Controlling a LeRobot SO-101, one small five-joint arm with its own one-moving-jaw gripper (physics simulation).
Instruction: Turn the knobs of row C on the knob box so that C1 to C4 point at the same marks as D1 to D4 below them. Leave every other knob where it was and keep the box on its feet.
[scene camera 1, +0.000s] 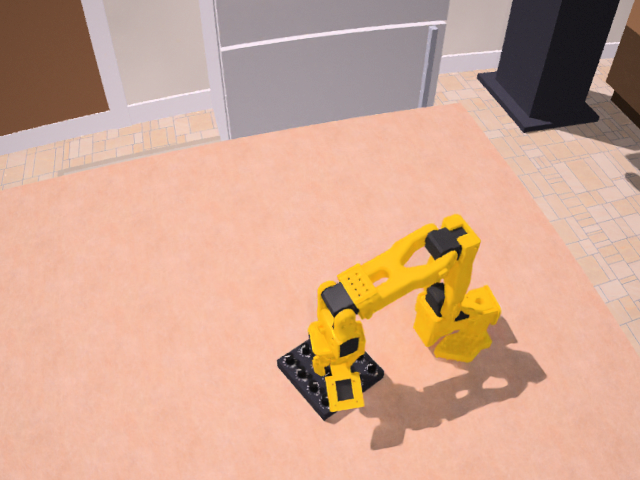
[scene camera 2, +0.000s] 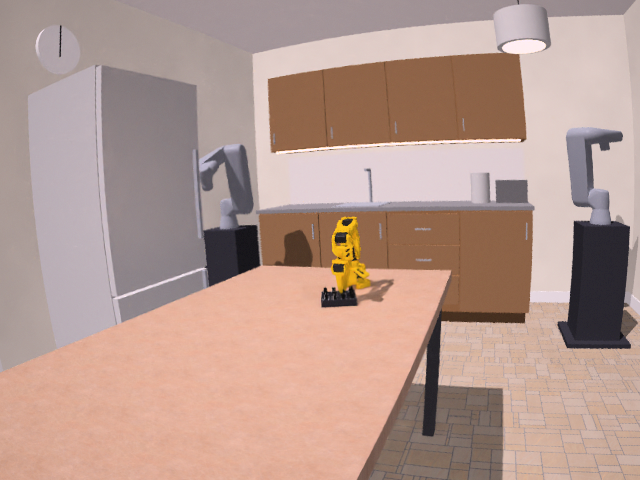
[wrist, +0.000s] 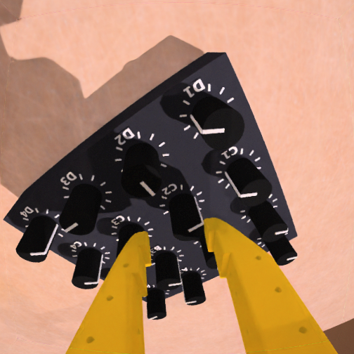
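Seen in the pictures: hand at its tool point: (scene camera 2: 344, 289); arm's base at its link origin: (scene camera 1: 442, 335) (scene camera 2: 353, 287).
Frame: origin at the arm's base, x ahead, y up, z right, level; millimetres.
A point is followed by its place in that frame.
Note:
The black knob box (scene camera 1: 321, 411) @(x 213, y 22, z -75 mm) (scene camera 2: 338, 302) @(x 232, y 15, z -30 mm) (wrist: 226, 75) sits flat on the table beneath my gripper (scene camera 2: 344, 290) (wrist: 177, 227). My gripper is open, with a V-shaped gap; C2 (wrist: 185, 215) shows in the gap, not gripped. In the wrist view C2's pointer is to the right and slightly up, D2's (wrist: 141, 170) to the lower right. C1 (wrist: 248, 181) and D1 (wrist: 220, 117) both point left. C4 (wrist: 86, 270) and D4 (wrist: 37, 240) both point right. D3 (wrist: 82, 207) points lower left. The left jaw covers most of C3 (wrist: 127, 235), hiding its pointer.
Row A and B knobs stand beyond row C, partly hidden by the right jaw; one (wrist: 167, 265) shows between the jaws. The arm's base (scene camera 1: 460, 330) @(x -21, y 19, z -10 mm) stands on the table (scene camera 1: 180, 310) @(x 373, y 0, z 153 mm) right of the box. A fridge (scene camera 2: 149, 191) and kitchen cabinets (scene camera 2: 356, 108) stand beyond the table.

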